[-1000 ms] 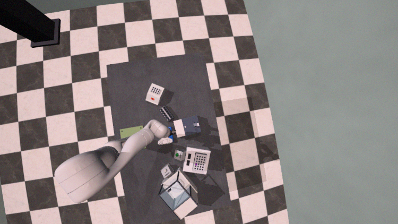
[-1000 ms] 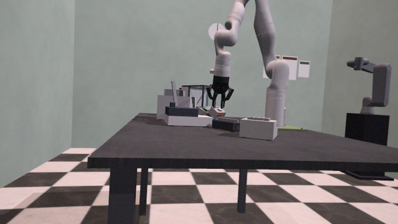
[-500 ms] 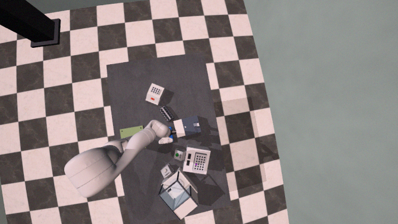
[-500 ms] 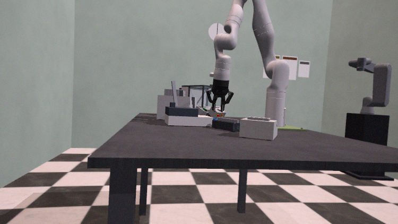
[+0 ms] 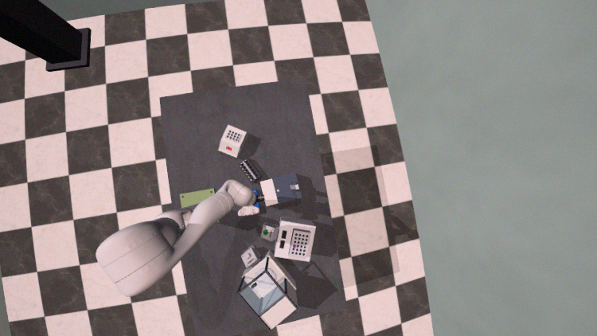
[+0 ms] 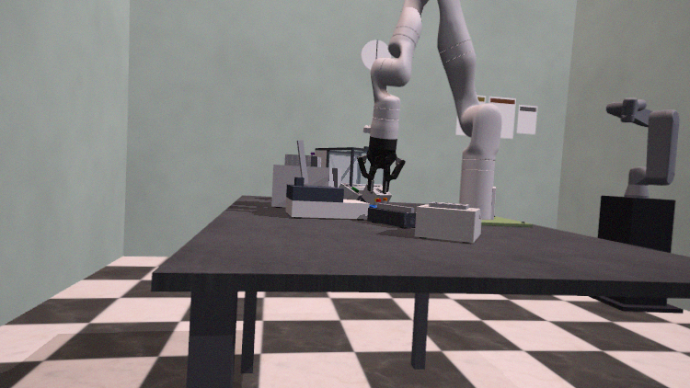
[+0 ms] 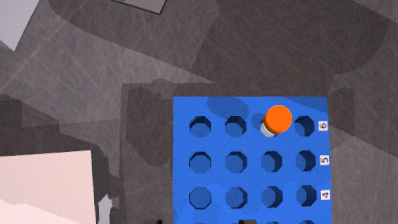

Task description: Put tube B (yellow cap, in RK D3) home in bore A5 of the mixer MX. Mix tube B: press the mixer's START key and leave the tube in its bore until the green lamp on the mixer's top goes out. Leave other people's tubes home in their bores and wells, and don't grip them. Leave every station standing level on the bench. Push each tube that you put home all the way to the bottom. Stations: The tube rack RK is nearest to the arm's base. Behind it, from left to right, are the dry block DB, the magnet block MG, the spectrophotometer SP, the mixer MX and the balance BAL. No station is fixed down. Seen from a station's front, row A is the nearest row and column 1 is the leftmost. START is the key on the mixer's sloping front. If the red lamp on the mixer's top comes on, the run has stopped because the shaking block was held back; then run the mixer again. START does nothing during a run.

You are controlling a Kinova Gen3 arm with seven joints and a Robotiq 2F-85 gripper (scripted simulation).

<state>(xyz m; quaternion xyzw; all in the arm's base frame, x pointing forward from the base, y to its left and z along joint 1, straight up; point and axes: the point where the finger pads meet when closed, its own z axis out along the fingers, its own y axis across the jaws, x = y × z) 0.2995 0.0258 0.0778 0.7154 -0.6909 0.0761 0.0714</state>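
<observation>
Right now my hand is 3 cm past the blue tube rack RK, 1 cm to the left of it and 7 cm above it. From my hand the other things lie so: print key: 7 cm behind, 29 cm to the right, 2 cm below; then green start key: 4 cm ahead, 18 cm to the right, 2 cm below; then magnet block: 1 cm behind, 17 cm to the left, 7 cm below.
</observation>
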